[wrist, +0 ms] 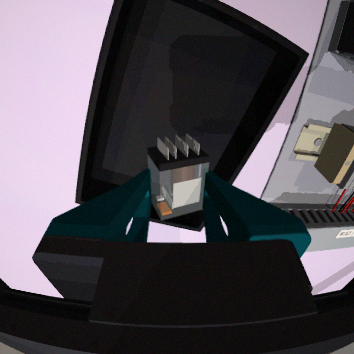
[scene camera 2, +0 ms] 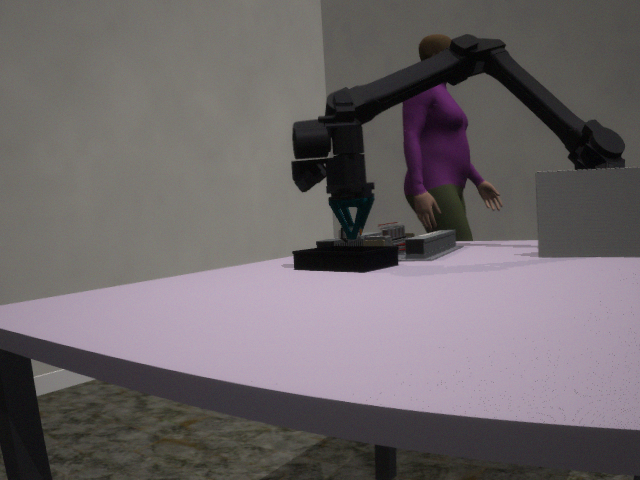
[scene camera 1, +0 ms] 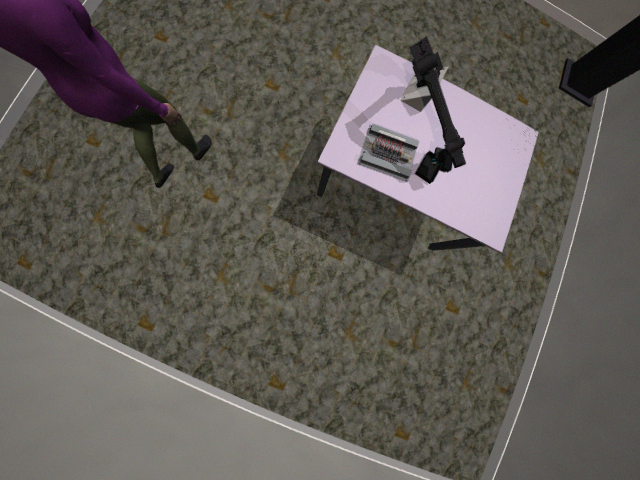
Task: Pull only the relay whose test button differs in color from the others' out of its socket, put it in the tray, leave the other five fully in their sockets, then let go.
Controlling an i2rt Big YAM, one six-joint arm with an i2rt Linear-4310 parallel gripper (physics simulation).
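Places are measured from the arm's base along level axes (x ahead, y down, z left), in millimetres.
Pixels of known places: gripper, fingertip midpoint: (wrist: 176, 176) (scene camera 2: 354, 238) (scene camera 1: 433, 161); arm's base, origin of the base link: (scene camera 2: 605, 202).
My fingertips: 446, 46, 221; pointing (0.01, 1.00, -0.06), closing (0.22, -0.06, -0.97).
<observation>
Ahead of a thing's pixels: the offset from my fingertips to its top centre, as dx, dy, dz. "spot": to the spot under its first point.
A clear-cased relay {+6, -23, +2} (wrist: 177, 189) with metal blades and an orange test button is between my fingertips in the wrist view, blades pointing away from the gripper. My gripper (scene camera 2: 353, 236) (wrist: 176, 176) is shut on it, low over the near end of the black tray (scene camera 1: 425, 173) (scene camera 2: 345, 260) (wrist: 100, 115). The fingertips are close to the tray's rim height in scene camera 2, where the relay is mostly hidden. The other relays (scene camera 1: 388, 148) (scene camera 2: 393, 230) stand in a row on the grey panel (scene camera 1: 385, 167) (wrist: 300, 175); their button colors and seating are too small to tell.
The panel lies beside the tray, with slotted wire ducts (scene camera 1: 385, 164) (scene camera 2: 431, 243) along its sides and a tan end block {spot: +30, +26, -135} (wrist: 334, 155) near the tray. A grey box-like stand (scene camera 2: 584, 211) is under the arm's base. A person (scene camera 1: 87, 67) (scene camera 2: 442, 139) stands beyond the table.
</observation>
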